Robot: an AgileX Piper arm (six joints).
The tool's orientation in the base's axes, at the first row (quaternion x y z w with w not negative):
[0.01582, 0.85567, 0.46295, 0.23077]
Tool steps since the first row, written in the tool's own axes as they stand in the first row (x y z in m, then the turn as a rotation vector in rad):
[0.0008, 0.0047, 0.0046, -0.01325, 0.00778, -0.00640]
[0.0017, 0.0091, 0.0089, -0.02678, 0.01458, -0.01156]
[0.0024, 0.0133, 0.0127, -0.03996, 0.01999, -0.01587]
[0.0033, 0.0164, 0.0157, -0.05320, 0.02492, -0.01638]
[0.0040, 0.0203, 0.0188, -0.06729, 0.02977, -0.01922]
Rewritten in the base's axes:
[0.0003, 0.0065, 0.0013, 0.00776, -0.00377, 0.01423]
[0.0004, 0.0126, 0.0025, 0.01646, -0.00720, 0.02722]
[0.0006, 0.0181, 0.0038, 0.02545, -0.01067, 0.03856]
[0.0004, 0.0225, 0.0046, 0.03615, -0.01144, 0.04777]
[0.0003, 0.0273, 0.0060, 0.04666, -0.01429, 0.05833]

